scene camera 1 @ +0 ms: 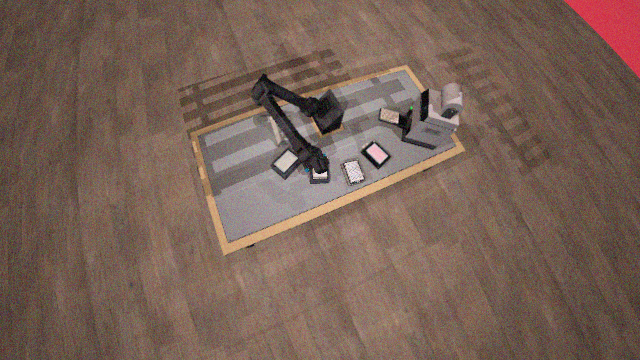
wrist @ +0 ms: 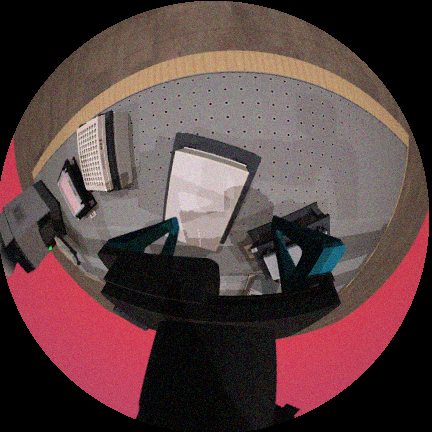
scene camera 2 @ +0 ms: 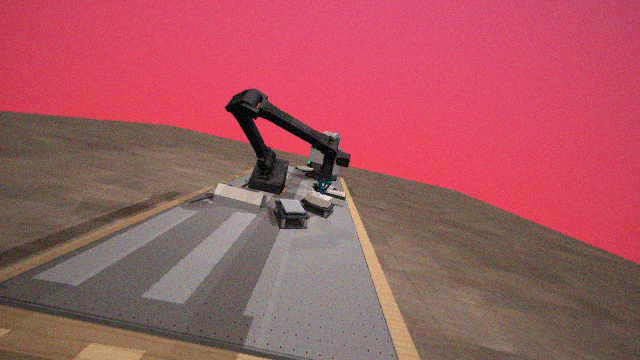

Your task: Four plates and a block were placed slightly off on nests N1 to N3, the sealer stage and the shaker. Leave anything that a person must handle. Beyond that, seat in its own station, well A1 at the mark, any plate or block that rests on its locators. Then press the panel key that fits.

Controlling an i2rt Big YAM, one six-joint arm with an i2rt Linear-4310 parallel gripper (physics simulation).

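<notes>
My gripper [scene camera 1: 316, 163] [scene camera 2: 324, 187] [wrist: 224, 221] is open and empty, above a plain white plate or block [scene camera 1: 320, 175] [scene camera 2: 320, 198] [wrist: 207, 195]. This white piece rests on a dark nest [scene camera 1: 320, 182] [wrist: 215, 148], whose rim shows along its far and right sides in the wrist view. A pale grey piece [scene camera 1: 286, 162] [scene camera 2: 291, 206] [wrist: 281, 262] lies on a neighbouring raised dark station. A white plate with many wells [scene camera 1: 353, 171] [wrist: 91, 155] and a pink-topped plate [scene camera 1: 376, 153] [wrist: 71, 195] sit on other stations. A beige plate [scene camera 1: 389, 116] lies beside the machine. Well A1 marks are too small to read.
A grey machine [scene camera 1: 430, 131] [wrist: 35, 220] with a green light stands at one table end. A pale sloped panel [scene camera 1: 275, 131] [scene camera 2: 240, 195] stands near the arm's base [scene camera 1: 328, 114] [scene camera 2: 269, 176]; its keys cannot be read. A wooden edge [scene camera 1: 300, 215] [wrist: 235, 61] borders the table.
</notes>
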